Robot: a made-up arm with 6 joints.
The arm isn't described. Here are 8 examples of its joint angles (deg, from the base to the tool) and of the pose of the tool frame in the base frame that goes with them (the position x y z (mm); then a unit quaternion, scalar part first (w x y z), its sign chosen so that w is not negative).
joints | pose
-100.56 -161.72 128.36 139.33 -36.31 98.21 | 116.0 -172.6 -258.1 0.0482 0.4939 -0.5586 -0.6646
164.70 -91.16 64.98 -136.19 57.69 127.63 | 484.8 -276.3 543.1 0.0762 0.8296 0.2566 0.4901
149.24 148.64 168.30 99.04 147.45 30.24 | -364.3 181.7 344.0 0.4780 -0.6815 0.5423 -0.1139
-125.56 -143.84 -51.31 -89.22 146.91 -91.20 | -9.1 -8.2 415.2 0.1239 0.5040 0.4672 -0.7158
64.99 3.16 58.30 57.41 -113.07 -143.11 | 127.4 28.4 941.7 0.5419 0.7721 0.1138 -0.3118
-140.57 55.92 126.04 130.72 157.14 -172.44 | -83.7 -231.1 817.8 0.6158 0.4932 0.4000 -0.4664
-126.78 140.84 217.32 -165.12 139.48 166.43 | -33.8 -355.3 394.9 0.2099 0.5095 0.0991 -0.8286
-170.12 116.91 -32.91 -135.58 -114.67 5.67 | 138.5 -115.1 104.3 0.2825 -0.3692 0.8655 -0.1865
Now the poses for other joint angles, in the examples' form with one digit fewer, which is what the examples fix.
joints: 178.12 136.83 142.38 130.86 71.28 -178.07
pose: -524 -109 262 0.254 0.484 -0.321 -0.774
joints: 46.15 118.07 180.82 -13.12 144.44 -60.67
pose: 442 190 443 0.391 -0.302 0.818 -0.293
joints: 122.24 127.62 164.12 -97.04 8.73 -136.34
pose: -346 505 169 0.482 -0.342 -0.769 0.246
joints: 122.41 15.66 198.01 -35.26 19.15 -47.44
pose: 279 -147 653 0.657 -0.631 0.382 -0.155
